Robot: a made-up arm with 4 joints.
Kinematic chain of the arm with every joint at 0, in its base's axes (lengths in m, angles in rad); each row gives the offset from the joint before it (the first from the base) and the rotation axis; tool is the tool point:
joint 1: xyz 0 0 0.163 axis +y
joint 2: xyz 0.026 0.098 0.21 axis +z
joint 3: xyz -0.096 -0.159 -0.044 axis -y
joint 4: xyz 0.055 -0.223 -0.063 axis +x
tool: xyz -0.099 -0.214 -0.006
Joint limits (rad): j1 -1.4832..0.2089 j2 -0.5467..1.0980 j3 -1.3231..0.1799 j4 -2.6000..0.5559
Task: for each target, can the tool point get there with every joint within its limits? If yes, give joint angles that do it. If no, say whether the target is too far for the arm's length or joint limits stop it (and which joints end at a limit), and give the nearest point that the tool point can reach.
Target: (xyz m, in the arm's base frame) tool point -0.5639 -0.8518 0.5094
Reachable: no: too far | nearest point -0.3048 -0.4343 0.3502 | short by 0.516 m
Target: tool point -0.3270 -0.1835 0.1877
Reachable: yes | joints -1.1281 -0.1229 -0.2317 -2.0070
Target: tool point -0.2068 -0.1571 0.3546
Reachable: yes | joints -1.0366 0.4031 -0.6415 -2.2760
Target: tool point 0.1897 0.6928 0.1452
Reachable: no: joint limits stop it (at a limit: joint 1, joint 2, joint 3) | nearest point 0.2985 -0.0185 0.3408 | short by 0.746 m
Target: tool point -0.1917 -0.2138 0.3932
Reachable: yes | joints -0.8857 0.1806 -0.8082 -1.9305
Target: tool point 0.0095 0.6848 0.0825
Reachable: no: joint limits stop it (at a limit: joint 1, joint 2, joint 3, joint 4) | nearest point -0.2269 0.0030 -0.0237 | short by 0.729 m
